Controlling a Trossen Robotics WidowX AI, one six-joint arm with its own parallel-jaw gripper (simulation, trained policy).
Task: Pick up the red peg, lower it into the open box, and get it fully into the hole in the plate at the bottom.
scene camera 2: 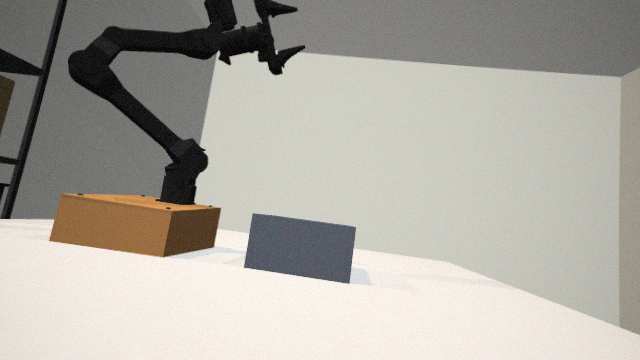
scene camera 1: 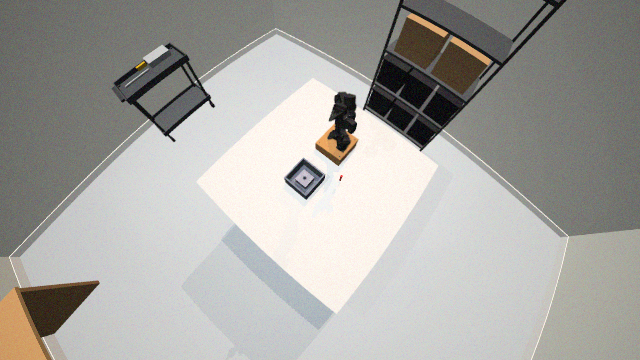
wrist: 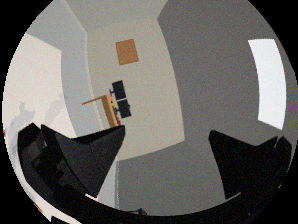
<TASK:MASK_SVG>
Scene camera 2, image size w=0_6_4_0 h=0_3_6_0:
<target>gripper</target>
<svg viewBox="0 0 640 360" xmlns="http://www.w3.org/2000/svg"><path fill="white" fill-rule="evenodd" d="M254 0L256 13L262 19L262 23L260 22L256 26L246 28L241 26L241 29L238 29L240 45L242 45L245 53L258 51L258 60L260 62L268 61L270 72L273 75L283 74L282 68L285 68L285 63L293 55L304 49L305 45L279 50L278 54L276 54L269 16L272 15L272 18L278 15L297 12L298 9L279 4L279 2L273 0Z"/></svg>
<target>dark grey box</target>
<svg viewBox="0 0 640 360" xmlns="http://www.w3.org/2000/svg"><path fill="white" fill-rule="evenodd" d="M253 213L244 268L350 284L356 227Z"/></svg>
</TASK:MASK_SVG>
